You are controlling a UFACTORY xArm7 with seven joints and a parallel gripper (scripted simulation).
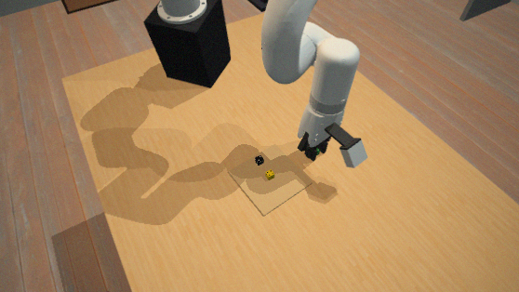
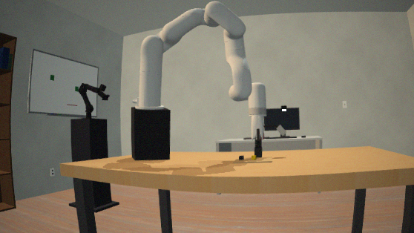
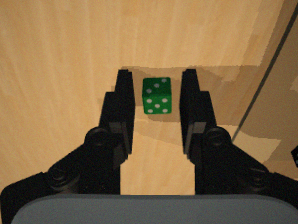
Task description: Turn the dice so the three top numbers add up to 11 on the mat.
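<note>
Right now the green die is 10 mm below my hand. Also, from my hand: black die (50 mm behind, 130 mm to the right, 10 mm below); then yellow die (130 mm to the right, 10 mm below); then tan mat (130 mm to the right, 20 mm below).
</note>
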